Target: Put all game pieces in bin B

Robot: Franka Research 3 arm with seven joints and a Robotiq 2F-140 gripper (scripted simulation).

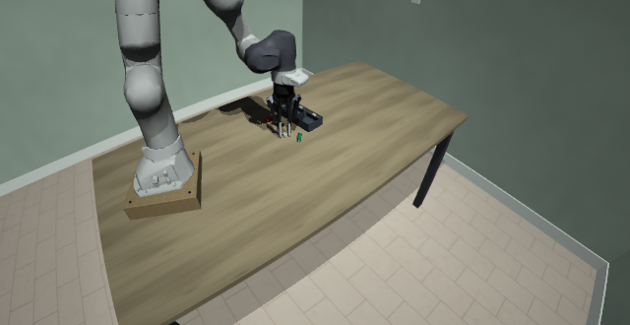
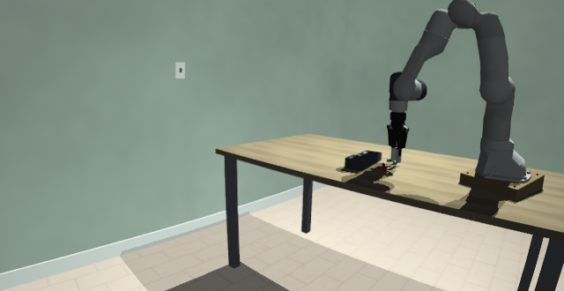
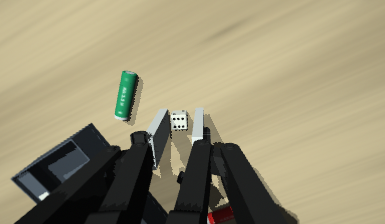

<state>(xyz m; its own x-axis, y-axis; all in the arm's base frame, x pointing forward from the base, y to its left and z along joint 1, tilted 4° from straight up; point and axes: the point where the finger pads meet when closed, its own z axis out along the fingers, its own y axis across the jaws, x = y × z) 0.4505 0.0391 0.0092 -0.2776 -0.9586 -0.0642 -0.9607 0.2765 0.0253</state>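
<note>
My hand is 4 cm above the white die. Also, from my hand: red cylinder 1 cm behind, 13 cm to the left, 4 cm below; then black bolt 2 cm ahead, 7 cm to the left, 4 cm below; then green cylinder 5 cm ahead, 4 cm to the right, 4 cm below.
</note>
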